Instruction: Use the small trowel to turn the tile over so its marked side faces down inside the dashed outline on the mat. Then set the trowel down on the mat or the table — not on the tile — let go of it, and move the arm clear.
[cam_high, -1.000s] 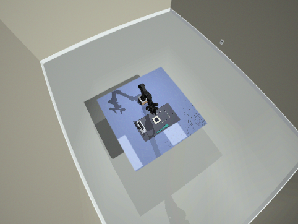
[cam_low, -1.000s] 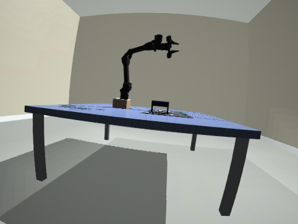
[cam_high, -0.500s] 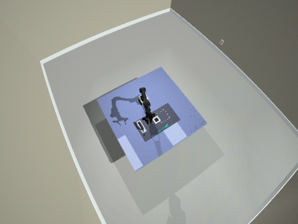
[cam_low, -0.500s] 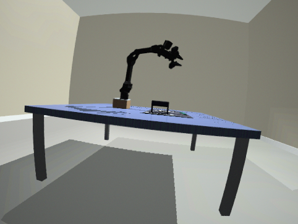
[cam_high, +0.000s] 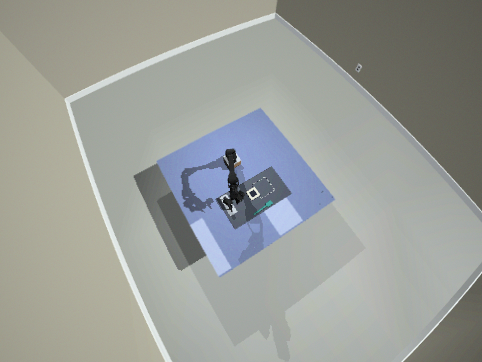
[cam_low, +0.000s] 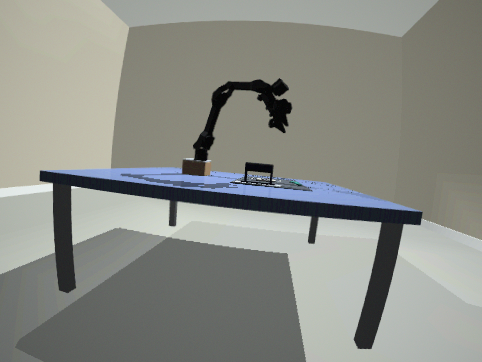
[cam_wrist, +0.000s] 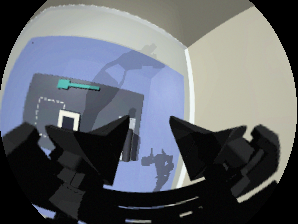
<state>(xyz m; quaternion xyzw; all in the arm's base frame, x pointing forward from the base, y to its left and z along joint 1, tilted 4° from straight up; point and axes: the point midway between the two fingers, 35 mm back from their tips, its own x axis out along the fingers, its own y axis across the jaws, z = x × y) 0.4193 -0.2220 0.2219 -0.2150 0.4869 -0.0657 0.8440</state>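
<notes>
The small trowel is 8 cm behind my gripper tip, 1 cm to the right of it and 21 cm below it. Also, from my gripper tip: dark mat (4 cm behind, 24 cm to the left, 27 cm below); teal trowel (10 cm ahead, 26 cm to the left, 24 cm below); white tile (7 cm behind, 24 cm to the left, 24 cm below).
</notes>
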